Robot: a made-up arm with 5 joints.
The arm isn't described. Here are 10 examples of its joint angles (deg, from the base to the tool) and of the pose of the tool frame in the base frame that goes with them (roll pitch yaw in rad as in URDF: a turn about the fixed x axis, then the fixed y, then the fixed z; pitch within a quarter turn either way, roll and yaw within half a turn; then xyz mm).
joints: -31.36 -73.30 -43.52 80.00 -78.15
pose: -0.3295 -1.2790 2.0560 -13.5 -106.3 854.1
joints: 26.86 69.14 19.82 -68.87 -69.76
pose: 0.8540 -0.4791 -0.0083 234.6 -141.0 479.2
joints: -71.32 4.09 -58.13 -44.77 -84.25
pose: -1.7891 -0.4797 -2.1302 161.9 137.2 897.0
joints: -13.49 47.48 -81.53 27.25 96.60
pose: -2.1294 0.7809 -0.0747 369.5 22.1 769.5
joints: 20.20 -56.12 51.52 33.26 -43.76
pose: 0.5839 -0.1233 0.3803 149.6 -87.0 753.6
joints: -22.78 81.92 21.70 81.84 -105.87
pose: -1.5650 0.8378 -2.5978 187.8 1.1 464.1
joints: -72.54 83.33 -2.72 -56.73 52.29
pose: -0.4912 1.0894 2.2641 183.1 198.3 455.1
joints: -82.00 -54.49 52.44 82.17 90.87
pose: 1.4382 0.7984 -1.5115 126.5 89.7 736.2
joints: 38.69 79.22 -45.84 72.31 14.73
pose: 1.6822 0.4990 1.4627 253.6 -220.1 496.9
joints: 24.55 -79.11 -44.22 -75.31 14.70
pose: 2.4601 -0.1196 1.8709 -133.0 30.1 800.2
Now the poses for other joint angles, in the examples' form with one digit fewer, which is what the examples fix.
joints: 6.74 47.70 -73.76 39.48 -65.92
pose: 0.725 -0.550 0.426 370 -87 729
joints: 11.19 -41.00 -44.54 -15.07 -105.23
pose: -1.723 -0.445 3.044 43 -42 928
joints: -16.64 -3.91 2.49 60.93 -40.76
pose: 0.929 0.295 1.092 296 13 749
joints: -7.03 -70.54 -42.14 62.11 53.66
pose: -1.449 0.002 0.504 -49 -69 877
